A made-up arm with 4 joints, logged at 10 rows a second.
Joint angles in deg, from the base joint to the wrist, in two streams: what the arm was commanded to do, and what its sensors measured. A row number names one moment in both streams.
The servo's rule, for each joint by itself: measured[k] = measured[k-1] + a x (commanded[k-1-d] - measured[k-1]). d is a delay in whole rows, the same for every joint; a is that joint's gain. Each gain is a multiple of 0.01, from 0.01 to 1. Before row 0 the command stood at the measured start. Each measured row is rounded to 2 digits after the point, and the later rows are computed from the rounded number. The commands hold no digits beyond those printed.
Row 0, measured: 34.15 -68.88 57.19 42.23
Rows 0 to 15, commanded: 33.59 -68.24 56.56 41.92; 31.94 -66.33 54.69 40.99; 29.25 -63.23 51.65 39.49; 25.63 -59.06 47.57 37.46; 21.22 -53.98 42.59 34.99; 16.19 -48.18 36.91 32.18; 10.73 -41.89 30.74 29.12; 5.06 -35.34 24.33 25.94; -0.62 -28.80 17.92 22.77; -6.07 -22.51 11.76 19.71; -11.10 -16.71 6.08 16.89; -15.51 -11.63 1.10 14.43; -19.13 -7.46 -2.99 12.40; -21.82 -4.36 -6.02 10.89; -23.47 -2.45 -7.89 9.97; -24.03 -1.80 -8.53 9.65
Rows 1 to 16, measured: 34.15 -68.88 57.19 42.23; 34.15 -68.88 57.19 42.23; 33.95 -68.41 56.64 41.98; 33.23 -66.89 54.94 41.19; 31.80 -64.22 52.08 39.83; 29.58 -60.45 48.16 37.93; 26.57 -55.73 43.31 35.58; 22.83 -50.22 37.74 32.86; 18.47 -44.14 31.65 29.87; 13.64 -37.72 25.28 26.73; 8.51 -31.21 18.88 23.56; 3.26 -24.86 12.69 20.48; -1.91 -18.91 6.94 17.61; -6.81 -13.60 1.86 15.07; -11.25 -9.12 -2.36 12.93; -15.06 -5.65 -5.54 11.30
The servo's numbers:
d 2
a 0.36 0.73 0.87 0.80

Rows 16 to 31, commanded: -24.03 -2.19 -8.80 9.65; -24.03 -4.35 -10.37 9.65; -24.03 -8.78 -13.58 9.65; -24.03 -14.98 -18.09 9.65; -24.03 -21.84 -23.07 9.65; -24.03 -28.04 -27.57 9.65; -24.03 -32.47 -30.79 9.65; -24.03 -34.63 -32.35 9.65; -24.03 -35.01 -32.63 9.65; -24.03 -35.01 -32.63 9.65; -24.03 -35.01 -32.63 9.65; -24.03 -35.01 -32.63 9.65; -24.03 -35.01 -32.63 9.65; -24.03 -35.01 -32.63 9.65; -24.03 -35.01 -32.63 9.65; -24.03 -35.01 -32.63 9.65
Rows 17 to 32, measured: -18.09 -3.31 -7.58 10.24; -20.23 -2.21 -8.41 9.77; -21.60 -2.20 -8.75 9.67; -22.47 -3.77 -10.16 9.65; -23.03 -7.43 -13.14 9.65; -23.39 -12.94 -17.45 9.65; -23.62 -19.44 -22.34 9.65; -23.77 -25.72 -26.89 9.65; -23.86 -30.65 -30.28 9.65; -23.92 -33.56 -32.08 9.65; -23.96 -34.62 -32.56 9.65; -23.99 -34.90 -32.62 9.65; -24.00 -34.98 -32.63 9.65; -24.01 -35.00 -32.63 9.65; -24.02 -35.01 -32.63 9.65; -24.02 -35.01 -32.63 9.65
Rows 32 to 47, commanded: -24.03 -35.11 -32.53 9.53; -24.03 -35.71 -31.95 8.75; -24.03 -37.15 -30.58 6.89; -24.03 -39.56 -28.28 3.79; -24.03 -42.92 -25.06 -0.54; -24.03 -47.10 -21.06 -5.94; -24.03 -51.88 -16.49 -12.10; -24.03 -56.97 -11.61 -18.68; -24.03 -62.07 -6.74 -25.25; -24.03 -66.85 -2.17 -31.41; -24.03 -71.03 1.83 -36.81; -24.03 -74.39 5.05 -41.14; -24.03 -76.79 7.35 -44.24; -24.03 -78.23 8.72 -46.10; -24.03 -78.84 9.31 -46.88; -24.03 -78.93 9.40 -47.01
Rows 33 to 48, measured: -24.02 -35.01 -32.63 9.65; -24.02 -35.01 -32.63 9.65; -24.02 -35.08 -32.54 9.55; -24.02 -35.54 -32.03 8.91; -24.02 -36.72 -30.77 7.29; -24.02 -38.79 -28.60 4.49; -24.02 -41.80 -25.52 0.47; -24.02 -45.67 -21.64 -4.66; -24.02 -50.20 -17.16 -10.61; -24.02 -55.14 -12.33 -17.07; -24.02 -60.20 -7.47 -23.61; -24.02 -65.05 -2.86 -29.85; -24.02 -69.42 1.22 -35.42; -24.02 -73.05 4.55 -40.00; -24.02 -75.78 6.99 -43.39; -24.02 -77.57 8.50 -45.56
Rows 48 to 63, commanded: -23.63 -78.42 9.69 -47.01; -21.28 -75.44 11.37 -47.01; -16.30 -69.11 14.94 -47.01; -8.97 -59.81 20.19 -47.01; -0.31 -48.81 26.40 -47.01; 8.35 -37.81 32.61 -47.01; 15.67 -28.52 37.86 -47.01; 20.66 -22.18 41.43 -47.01; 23.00 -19.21 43.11 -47.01; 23.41 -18.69 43.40 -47.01; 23.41 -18.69 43.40 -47.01; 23.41 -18.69 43.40 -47.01; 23.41 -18.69 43.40 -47.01; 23.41 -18.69 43.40 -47.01; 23.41 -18.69 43.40 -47.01; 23.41 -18.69 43.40 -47.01
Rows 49 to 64, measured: -24.02 -78.50 9.20 -46.62; -24.02 -78.81 9.37 -46.93; -23.88 -78.53 9.65 -46.99; -22.94 -76.27 11.15 -47.01; -20.55 -71.04 14.45 -47.01; -16.38 -62.84 19.44 -47.01; -10.59 -52.60 25.50 -47.01; -3.77 -41.80 31.69 -47.01; 3.23 -32.11 37.06 -47.01; 9.50 -24.86 40.86 -47.01; 14.36 -20.74 42.82 -47.01; 17.62 -19.24 43.32 -47.01; 19.70 -18.84 43.39 -47.01; 21.04 -18.73 43.40 -47.01; 21.89 -18.70 43.40 -47.01; 22.44 -18.69 43.40 -47.01
